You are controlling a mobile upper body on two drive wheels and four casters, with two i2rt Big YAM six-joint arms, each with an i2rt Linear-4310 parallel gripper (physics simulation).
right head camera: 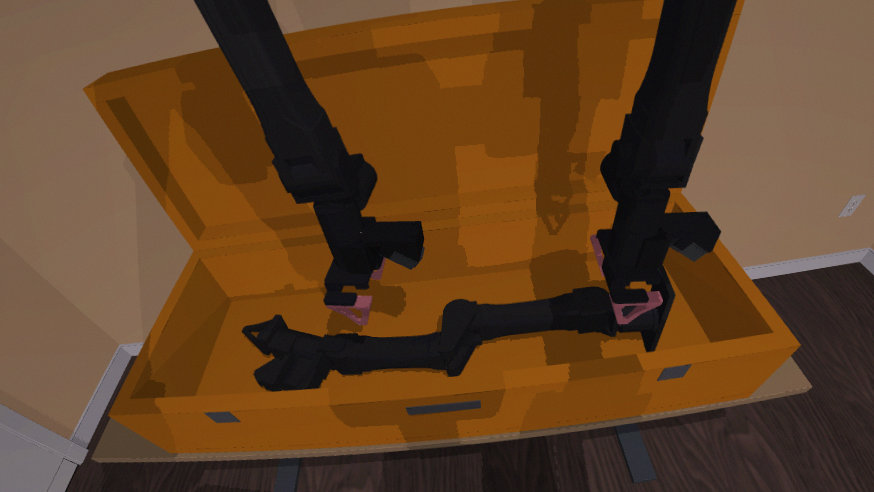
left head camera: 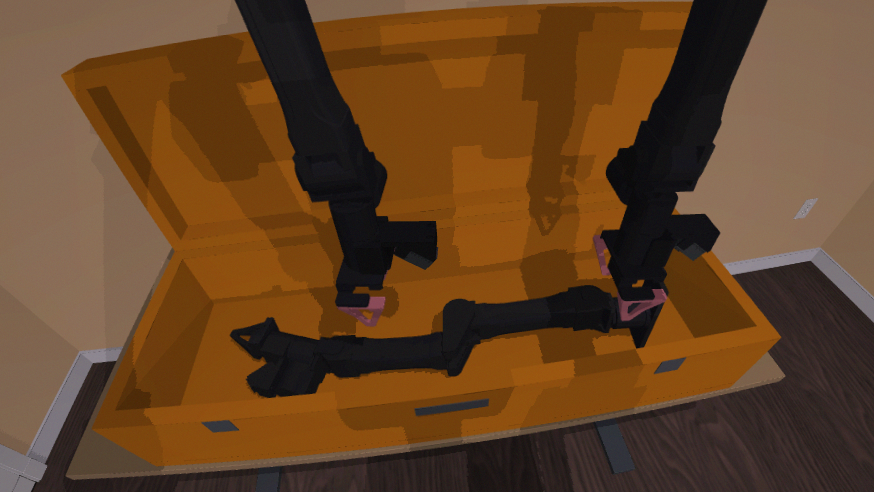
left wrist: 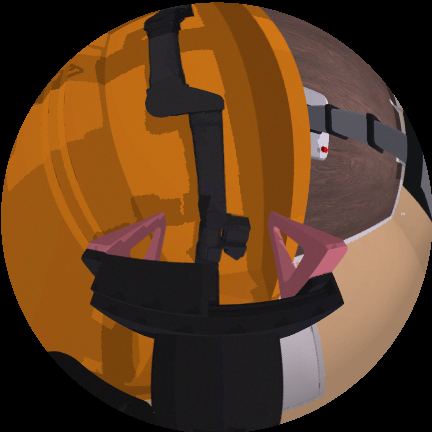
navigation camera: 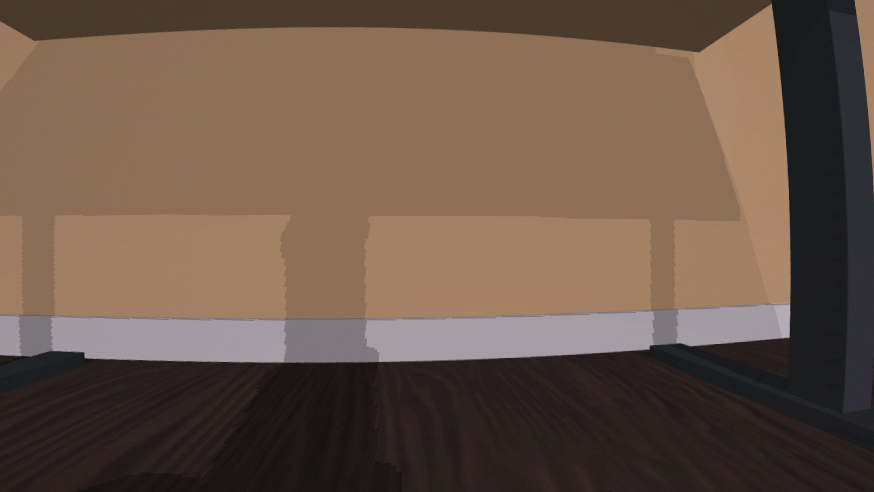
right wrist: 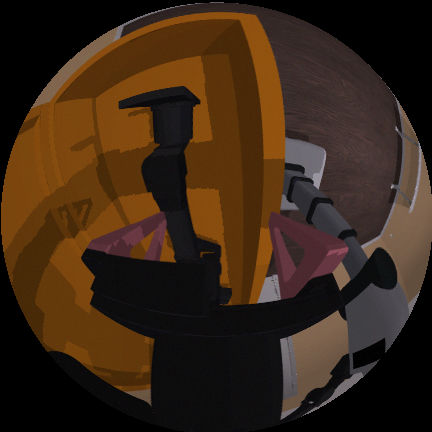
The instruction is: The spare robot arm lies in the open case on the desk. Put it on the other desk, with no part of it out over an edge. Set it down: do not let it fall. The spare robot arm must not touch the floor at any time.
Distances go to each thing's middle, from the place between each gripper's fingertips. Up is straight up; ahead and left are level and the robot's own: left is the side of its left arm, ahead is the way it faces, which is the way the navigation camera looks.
Labels:
My right hand is 660 mm to the right of the gripper end (left head camera: 266,340) and 180 mm above it.
My left gripper is now 270 mm to the right of the gripper end and 190 mm above it.

